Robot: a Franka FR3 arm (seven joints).
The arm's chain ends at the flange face. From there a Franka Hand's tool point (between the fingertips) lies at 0.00 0.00 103.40 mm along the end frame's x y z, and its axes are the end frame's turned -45 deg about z.
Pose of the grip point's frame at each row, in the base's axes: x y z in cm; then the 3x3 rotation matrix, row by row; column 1 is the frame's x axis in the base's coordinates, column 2 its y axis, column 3 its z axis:
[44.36, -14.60, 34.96], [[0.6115, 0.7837, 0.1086], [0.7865, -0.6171, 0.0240], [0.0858, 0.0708, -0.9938]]
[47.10, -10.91, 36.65], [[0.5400, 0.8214, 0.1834], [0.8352, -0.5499, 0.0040], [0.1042, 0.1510, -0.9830]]
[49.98, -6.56, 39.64], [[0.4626, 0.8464, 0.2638], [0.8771, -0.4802, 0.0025], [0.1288, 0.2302, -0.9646]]
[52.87, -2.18, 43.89], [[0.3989, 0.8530, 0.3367], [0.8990, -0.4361, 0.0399], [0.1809, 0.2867, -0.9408]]
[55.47, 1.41, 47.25], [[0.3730, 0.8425, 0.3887], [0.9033, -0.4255, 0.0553], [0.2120, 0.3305, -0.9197]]
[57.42, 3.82, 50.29], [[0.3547, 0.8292, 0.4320], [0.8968, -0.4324, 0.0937], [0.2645, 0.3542, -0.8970]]
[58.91, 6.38, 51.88], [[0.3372, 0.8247, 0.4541], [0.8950, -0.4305, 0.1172], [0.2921, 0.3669, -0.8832]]
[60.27, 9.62, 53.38], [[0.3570, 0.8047, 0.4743], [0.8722, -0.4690, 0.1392], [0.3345, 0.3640, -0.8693]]
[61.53, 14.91, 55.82], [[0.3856, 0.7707, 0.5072], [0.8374, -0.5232, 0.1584], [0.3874, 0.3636, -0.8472]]
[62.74, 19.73, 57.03], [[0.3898, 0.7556, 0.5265], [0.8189, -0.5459, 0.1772], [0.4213, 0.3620, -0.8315]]
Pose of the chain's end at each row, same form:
[43.24, -14.85, 45.24], [[0.9866, 0.1218, 0.1086], [0.1198, -0.9925, 0.0240], [0.1107, -0.0106, -0.9938]]
[45.20, -10.95, 46.81], [[0.9627, 0.1990, 0.1834], [0.2017, -0.9794, 0.0040], [0.1805, 0.0331, -0.9830]]
[47.25, -6.59, 49.61], [[0.9256, 0.2714, 0.2638], [0.2807, -0.9598, 0.0025], [0.2539, 0.0717, -0.9646]]
[49.39, -2.59, 53.62], [[0.8852, 0.3211, 0.3367], [0.3273, -0.9441, 0.0399], [0.3306, 0.0748, -0.9408]]
[51.45, 0.84, 56.76], [[0.8595, 0.3320, 0.3887], [0.3379, -0.9396, 0.0553], [0.3836, 0.0838, -0.9197]]
[52.95, 2.85, 59.56], [[0.8371, 0.3355, 0.4320], [0.3284, -0.9399, 0.0937], [0.4375, 0.0634, -0.8970]]
[54.21, 5.17, 61.01], [[0.8216, 0.3447, 0.4541], [0.3285, -0.9373, 0.1172], [0.4660, 0.0529, -0.8832]]
[55.37, 8.18, 62.37], [[0.8214, 0.3166, 0.4743], [0.2851, -0.9484, 0.1392], [0.4939, 0.0209, -0.8693]]
[56.29, 13.27, 64.58], [[0.8176, 0.2723, 0.5072], [0.2222, -0.9621, 0.1584], [0.5310, -0.0168, -0.8472]]
[57.30, 17.90, 65.63], [[0.8099, 0.2587, 0.5265], [0.1930, -0.9651, 0.1772], [0.5539, -0.0419, -0.8315]]

